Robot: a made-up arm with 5 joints.
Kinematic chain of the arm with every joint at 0, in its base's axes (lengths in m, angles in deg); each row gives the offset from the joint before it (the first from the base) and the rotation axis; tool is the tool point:
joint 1: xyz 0 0 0.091 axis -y
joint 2: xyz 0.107 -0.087 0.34 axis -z
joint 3: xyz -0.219 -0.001 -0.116 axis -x
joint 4: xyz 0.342 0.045 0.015 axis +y
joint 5: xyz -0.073 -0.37 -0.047 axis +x
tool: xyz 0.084 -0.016 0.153
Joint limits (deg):
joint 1: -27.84..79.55
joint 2: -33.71..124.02
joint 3: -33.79..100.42
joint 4: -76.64..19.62
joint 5: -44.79..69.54
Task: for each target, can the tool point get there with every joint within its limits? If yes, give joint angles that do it. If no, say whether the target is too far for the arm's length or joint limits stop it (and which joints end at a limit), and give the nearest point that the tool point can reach.
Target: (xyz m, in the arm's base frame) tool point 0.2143 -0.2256 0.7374
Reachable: yes | joints 4.09 -2.81 59.03 9.56 33.24
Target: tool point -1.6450 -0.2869 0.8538
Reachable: no: too far | nearest point -0.6457 -0.1557 0.4394 | short by 1.090 m
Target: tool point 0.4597 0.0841 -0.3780
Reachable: no: joint limits stop it (at a limit: joint 1, joint 2, joint 3, joint 5) | nearest point 0.3733 -0.3441 -0.1444 | short by 0.495 m
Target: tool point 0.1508 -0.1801 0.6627
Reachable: yes | joints 9.95 4.18 54.01 6.99 -14.84
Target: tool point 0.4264 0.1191 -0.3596
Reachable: no: joint limits stop it (at a limit: joint 1, joint 2, joint 3, joint 4, joint 5) | nearest point -0.0172 0.0268 -0.2056 | short by 0.479 m
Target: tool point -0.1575 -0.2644 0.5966
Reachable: yes | joints 8.82 81.41 36.30 7.53 1.69
